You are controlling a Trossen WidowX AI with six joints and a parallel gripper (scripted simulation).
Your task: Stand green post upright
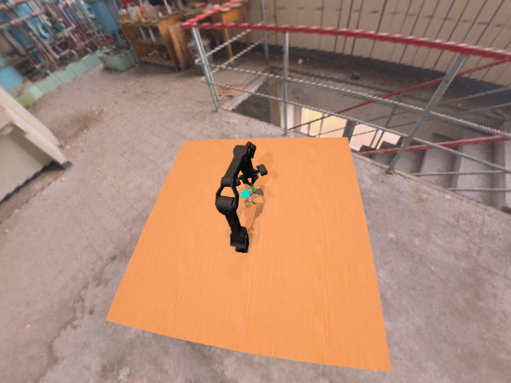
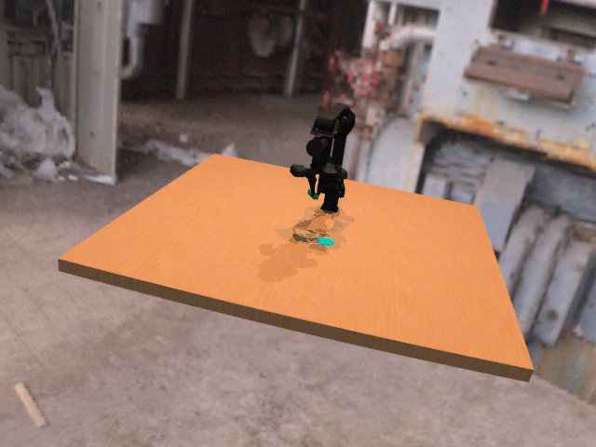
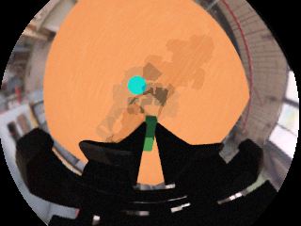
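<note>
Right now my gripper tip is 140 mm above the cyan circle, 60 mm to the right of it and 30 mm short of it. Also, from my gripper tip: green post: 20 mm behind, 10 mm to the right.
</note>
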